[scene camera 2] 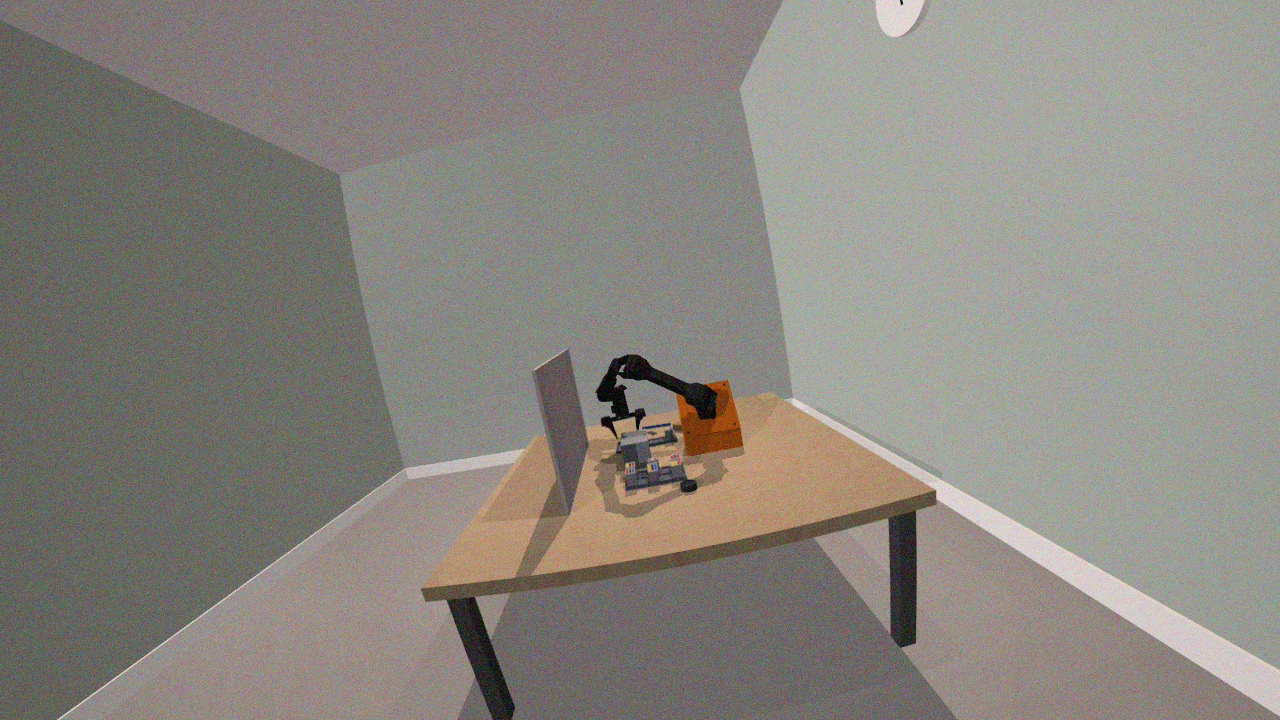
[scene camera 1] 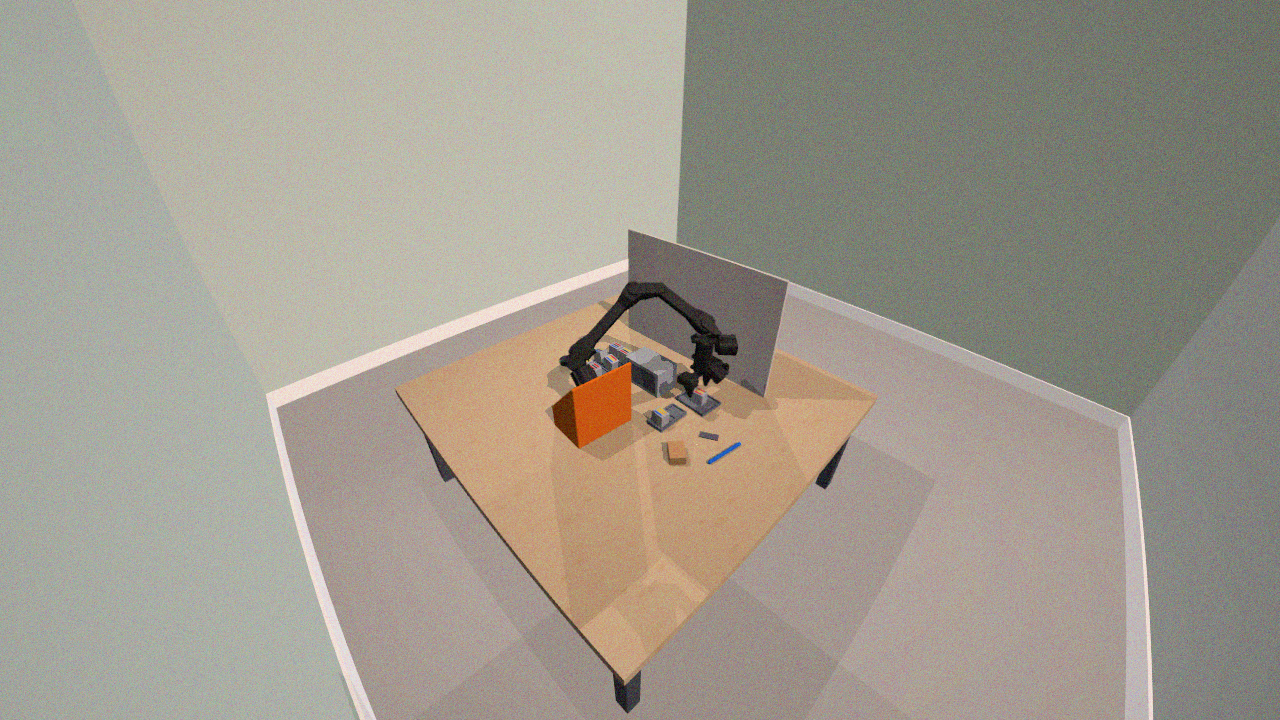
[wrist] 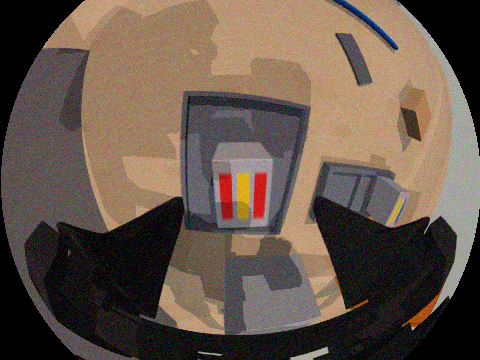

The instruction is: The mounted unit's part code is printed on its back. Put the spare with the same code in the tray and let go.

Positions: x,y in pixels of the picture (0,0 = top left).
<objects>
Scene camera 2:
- grey upright panel: 554,382
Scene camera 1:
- gripper: 697,391
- mounted grey unit: 654,373
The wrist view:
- gripper: 250,204
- brown block: 415,108
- mounted grey unit: 268,294
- grey upright panel: 52,181
</objects>
